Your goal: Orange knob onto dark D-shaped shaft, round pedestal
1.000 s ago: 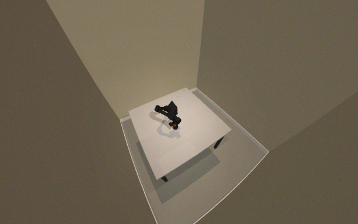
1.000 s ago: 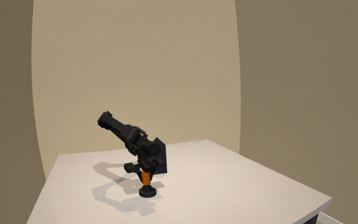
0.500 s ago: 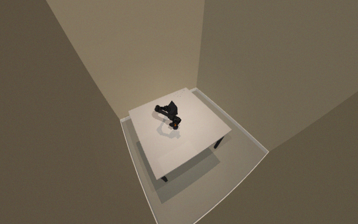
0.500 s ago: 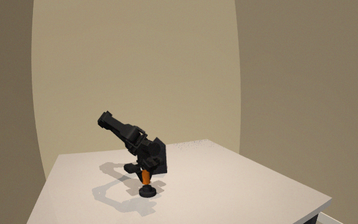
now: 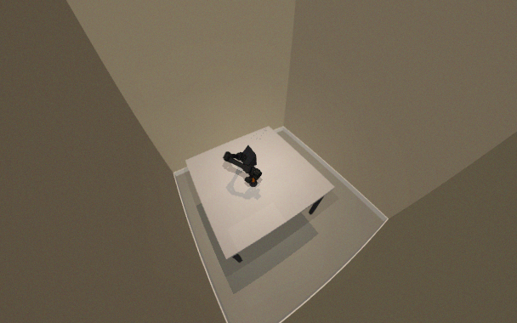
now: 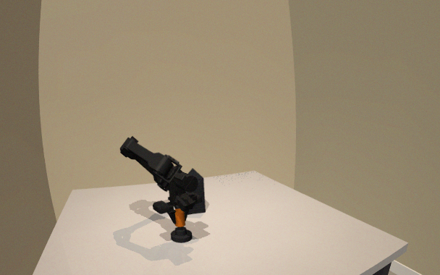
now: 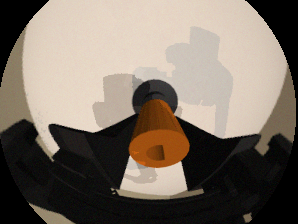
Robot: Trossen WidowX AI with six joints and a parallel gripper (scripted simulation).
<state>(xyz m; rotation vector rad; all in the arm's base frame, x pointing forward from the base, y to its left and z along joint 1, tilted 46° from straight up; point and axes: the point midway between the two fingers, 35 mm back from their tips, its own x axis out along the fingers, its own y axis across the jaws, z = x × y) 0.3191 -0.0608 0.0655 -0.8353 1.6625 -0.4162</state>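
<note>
The orange knob is 2 cm above my gripper tip. From my gripper tip the other things lie so: dark round pedestal 4 cm below.
</note>
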